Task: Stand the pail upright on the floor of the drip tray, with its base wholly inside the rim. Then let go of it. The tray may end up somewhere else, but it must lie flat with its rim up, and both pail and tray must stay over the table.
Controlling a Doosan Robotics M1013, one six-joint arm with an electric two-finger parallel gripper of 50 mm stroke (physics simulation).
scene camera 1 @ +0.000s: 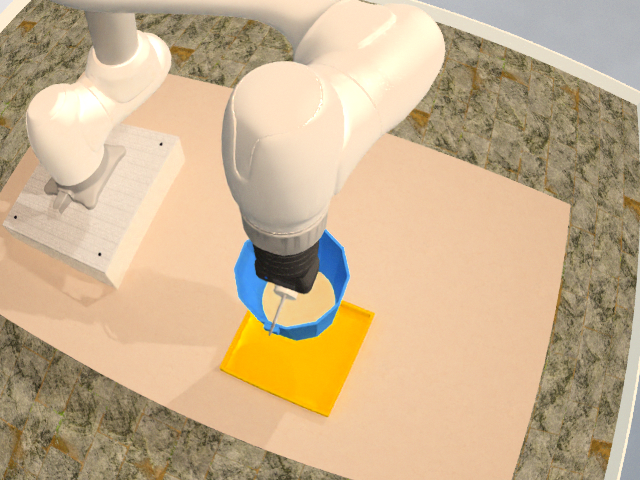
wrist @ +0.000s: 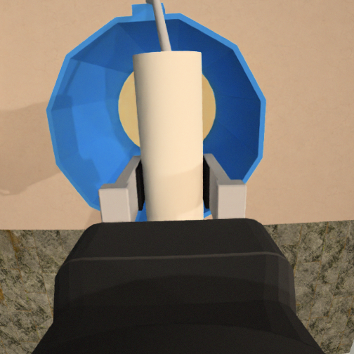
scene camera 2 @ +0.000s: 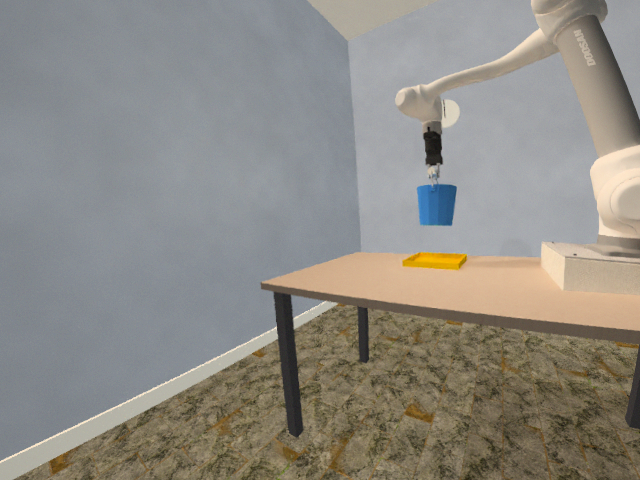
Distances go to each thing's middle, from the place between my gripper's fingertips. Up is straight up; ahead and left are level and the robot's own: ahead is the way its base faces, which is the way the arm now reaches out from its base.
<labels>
The yellow drip tray (scene camera 1: pixel 310 373) lies 10 mm to the left of my hand and 390 mm below it.
</labels>
